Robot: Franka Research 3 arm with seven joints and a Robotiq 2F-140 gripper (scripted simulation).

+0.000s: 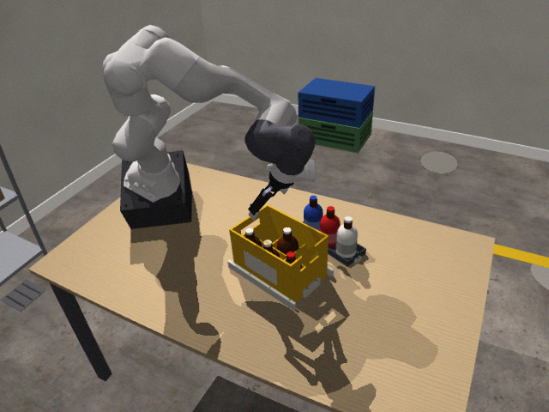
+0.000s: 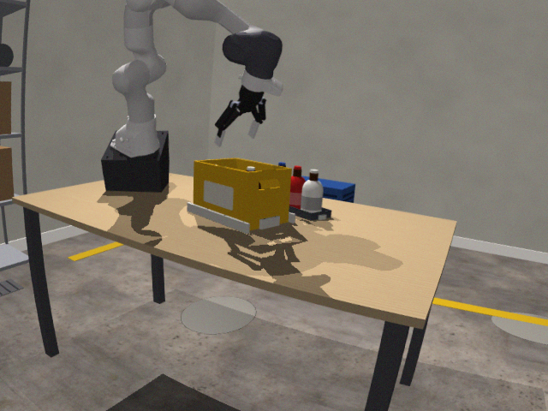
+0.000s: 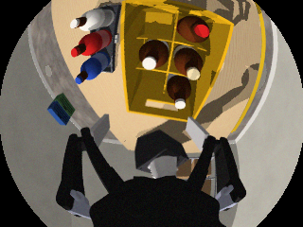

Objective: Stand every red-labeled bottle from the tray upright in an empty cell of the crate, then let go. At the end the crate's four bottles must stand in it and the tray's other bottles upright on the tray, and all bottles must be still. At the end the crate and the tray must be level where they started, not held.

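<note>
Now: the red-labeled bottle 18 cm ahead of my hand, 14 cm to the left of it and 17 cm below it. The rest, counted from my hand: blue-labeled bottle (11 cm ahead, 20 cm to the left, 17 cm below); white-labeled bottle (25 cm ahead, 10 cm to the left, 17 cm below); yellow crate (4 cm ahead, 5 cm to the right, 17 cm below).
</note>
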